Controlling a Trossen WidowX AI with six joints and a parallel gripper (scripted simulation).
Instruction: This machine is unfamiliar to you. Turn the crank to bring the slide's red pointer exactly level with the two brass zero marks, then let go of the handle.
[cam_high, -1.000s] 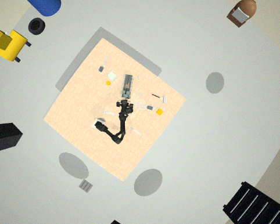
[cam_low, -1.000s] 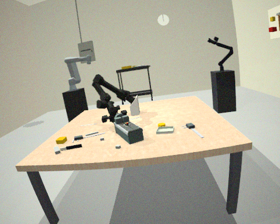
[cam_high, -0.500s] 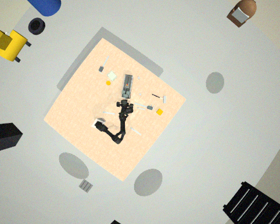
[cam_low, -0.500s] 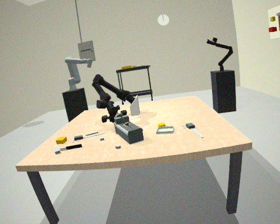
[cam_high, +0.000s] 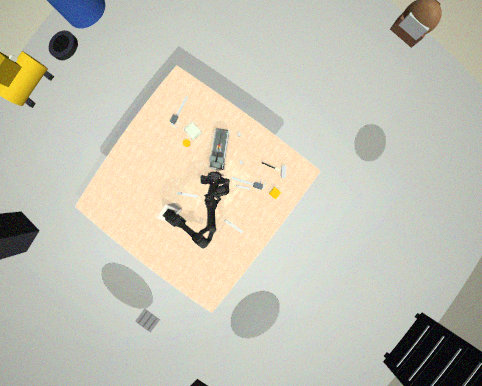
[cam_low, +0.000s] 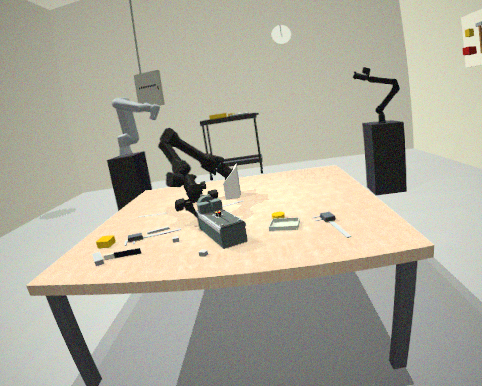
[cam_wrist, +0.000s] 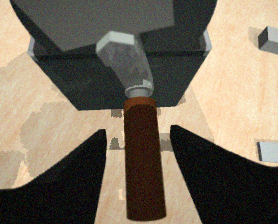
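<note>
The crank is 4 cm above my gripper tip. The rest, counted from my gripper tip: red pointer: 15 cm ahead, 10 cm to the left, 5 cm above; brown crank handle: 1 cm behind, 1 cm to the right, 3 cm above; yellow disc: 3 cm ahead, 30 cm to the left, 2 cm below.
</note>
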